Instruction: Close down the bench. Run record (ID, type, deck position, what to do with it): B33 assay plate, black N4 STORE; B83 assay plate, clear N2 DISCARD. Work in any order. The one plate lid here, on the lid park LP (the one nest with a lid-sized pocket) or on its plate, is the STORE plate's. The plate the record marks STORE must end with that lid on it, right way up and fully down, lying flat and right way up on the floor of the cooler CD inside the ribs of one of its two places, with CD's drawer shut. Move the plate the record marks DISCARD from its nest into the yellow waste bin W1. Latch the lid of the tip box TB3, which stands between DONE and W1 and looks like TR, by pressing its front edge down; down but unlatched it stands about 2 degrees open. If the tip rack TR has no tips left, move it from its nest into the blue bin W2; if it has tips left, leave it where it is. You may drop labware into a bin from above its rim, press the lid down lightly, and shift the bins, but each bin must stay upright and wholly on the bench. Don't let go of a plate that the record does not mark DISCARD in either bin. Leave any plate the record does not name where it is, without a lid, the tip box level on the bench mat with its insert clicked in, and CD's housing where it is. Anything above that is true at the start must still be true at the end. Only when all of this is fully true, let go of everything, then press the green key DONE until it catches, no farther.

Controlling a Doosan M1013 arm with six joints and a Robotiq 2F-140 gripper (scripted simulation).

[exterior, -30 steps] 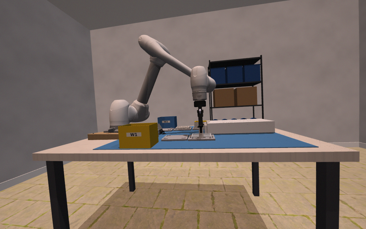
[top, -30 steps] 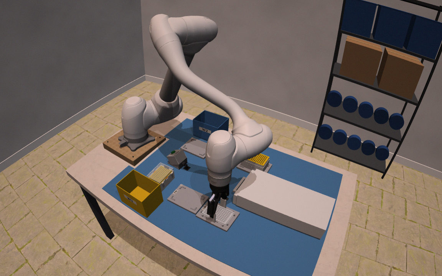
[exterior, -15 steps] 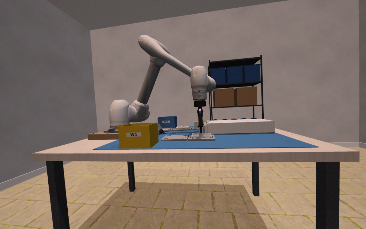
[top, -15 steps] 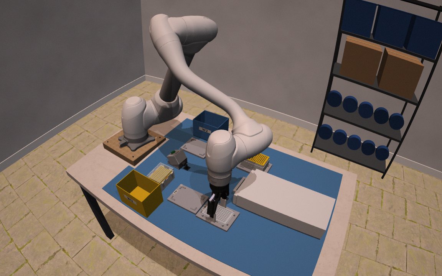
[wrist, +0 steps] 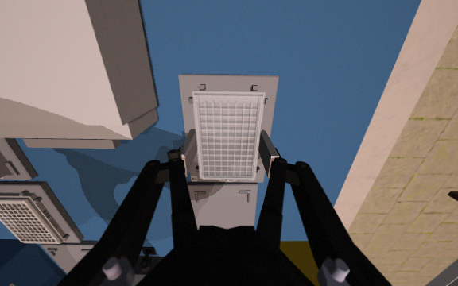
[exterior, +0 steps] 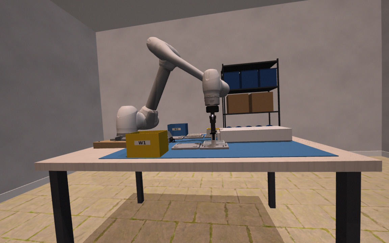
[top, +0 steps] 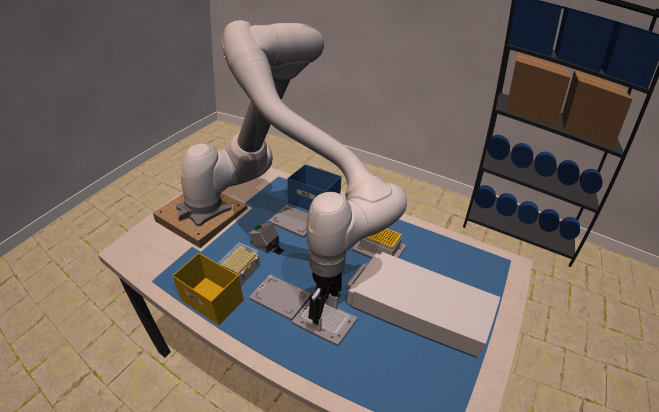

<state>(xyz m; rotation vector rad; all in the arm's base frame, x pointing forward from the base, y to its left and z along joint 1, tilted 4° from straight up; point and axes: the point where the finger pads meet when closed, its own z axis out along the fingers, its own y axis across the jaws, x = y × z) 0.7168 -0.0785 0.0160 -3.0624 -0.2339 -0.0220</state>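
My hand is 4 cm above the nest N2. From my hand the other things lie so: nest N4: 17 cm behind, 2 cm to the right, 4 cm below; clear plate lid: 8 cm ahead, 21 cm to the left, 2 cm below; black plate: 8 cm ahead, 21 cm to the left, 2 cm below.
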